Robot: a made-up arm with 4 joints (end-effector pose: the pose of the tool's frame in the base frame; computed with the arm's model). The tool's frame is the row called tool.
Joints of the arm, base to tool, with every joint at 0 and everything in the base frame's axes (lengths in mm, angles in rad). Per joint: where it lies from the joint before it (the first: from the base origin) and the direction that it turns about. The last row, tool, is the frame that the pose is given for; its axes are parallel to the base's.
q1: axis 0 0 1 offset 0 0 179.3
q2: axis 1 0 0 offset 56.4 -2 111.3
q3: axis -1 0 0 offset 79.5 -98 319.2
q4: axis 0 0 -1 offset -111.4 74.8 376.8
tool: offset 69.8 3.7 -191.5
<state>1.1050 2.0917 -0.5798 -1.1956</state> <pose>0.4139 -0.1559 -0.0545 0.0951 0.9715 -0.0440 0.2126</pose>
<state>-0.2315 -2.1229 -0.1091 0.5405</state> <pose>0.1919 0.4382 0.0892 0.4952 -0.8351 -0.1301 -0.2012</pose>
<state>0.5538 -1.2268 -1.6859 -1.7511</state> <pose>-0.1567 0.2692 0.7199 0.3956 0.1880 -0.1282 0.8898</pose>
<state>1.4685 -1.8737 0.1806 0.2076</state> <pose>-0.4542 0.1407 0.1461 0.4178 -0.5725 -0.6362 0.3049</pose>
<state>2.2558 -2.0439 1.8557 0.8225</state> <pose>-0.1870 -0.0563 0.1158 0.2790 0.0294 0.9286 0.2430</pose>
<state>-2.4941 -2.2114 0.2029 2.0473</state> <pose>0.2612 -0.3383 0.0326 0.2291 0.9114 -0.2071 0.2721</pose>
